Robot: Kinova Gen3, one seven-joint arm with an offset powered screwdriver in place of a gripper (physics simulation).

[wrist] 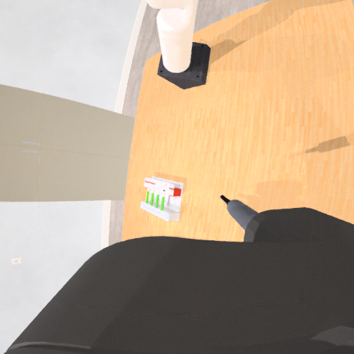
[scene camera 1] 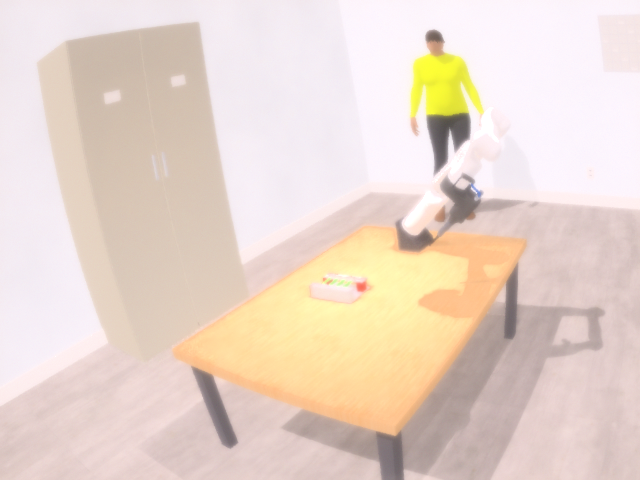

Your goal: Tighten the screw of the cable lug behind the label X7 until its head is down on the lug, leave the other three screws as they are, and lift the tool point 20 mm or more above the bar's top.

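Frame: origin at the arm's base, x ahead, y left, z up, level; centimetres.
Seen in the pictures: end effector, tool point: (scene camera 1: 429, 245); arm's base, origin of the base link: (scene camera 1: 410, 227).
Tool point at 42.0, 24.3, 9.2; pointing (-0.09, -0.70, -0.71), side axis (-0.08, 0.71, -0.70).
Offsets run from my tool point to a thing's middle, as dx, dy, dz. "*": to the spot under its first point. Level surfaces: height alone.
The white unit {+5.9, -35.6, -15.9} (scene camera 1: 330, 292) (wrist: 165, 213) stands on the table, with several green cables {* +7.6, -34.1, -13.3} (scene camera 1: 339, 282) (wrist: 157, 201) side by side and a red block {* +4.2, -26.9, -15.5} (scene camera 1: 361, 285) (wrist: 177, 192) at one end. The labels, lugs and screws are too small to read or tell apart, so X7 cannot be picked out. My gripper, a dark screwdriver (scene camera 1: 433, 241) (wrist: 223, 198), has no fingers. In the wrist view its black tip shows to the right of the unit, apart from it. In the scene view the tool points down near the arm's base.
The wooden table {dz -18.4} (scene camera 1: 310, 356) (wrist: 240, 125) carries the arm's dark base (scene camera 1: 412, 241) (wrist: 199, 65) at its far end. A tall beige cabinet (scene camera 1: 155, 206) (wrist: 65, 145) stands beside the table. A person in a yellow top (scene camera 1: 445, 85) stands behind the arm.
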